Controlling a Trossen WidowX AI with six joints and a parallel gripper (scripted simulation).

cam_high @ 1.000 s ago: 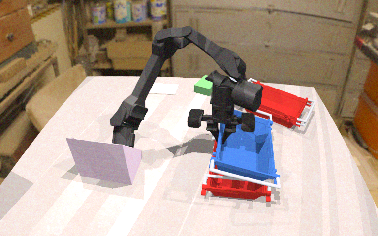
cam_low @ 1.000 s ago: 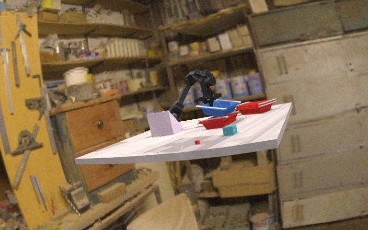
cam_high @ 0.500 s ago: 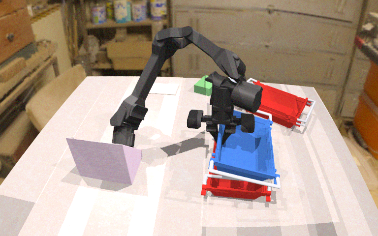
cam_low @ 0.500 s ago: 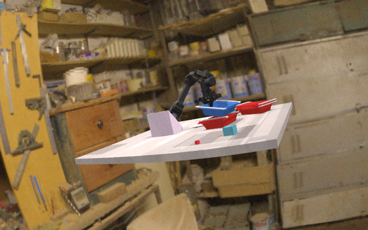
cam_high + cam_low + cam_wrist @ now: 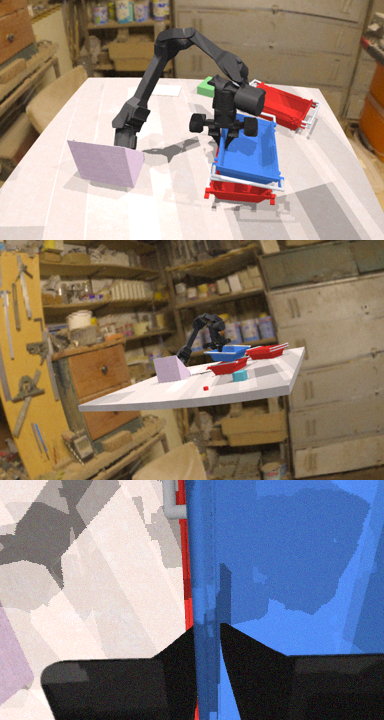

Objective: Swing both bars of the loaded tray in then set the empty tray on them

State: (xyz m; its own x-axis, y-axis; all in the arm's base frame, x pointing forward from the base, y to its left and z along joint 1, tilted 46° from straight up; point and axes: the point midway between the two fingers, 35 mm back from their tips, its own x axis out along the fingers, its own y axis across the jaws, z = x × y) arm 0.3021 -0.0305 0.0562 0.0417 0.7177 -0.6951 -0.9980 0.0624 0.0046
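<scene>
The blue tray is 8 cm ahead of my gripper tip and 2 cm above it. From my gripper tip the other things lie so: teal cube: 39 cm to the right, 26 cm ahead, 8 cm below.
</scene>
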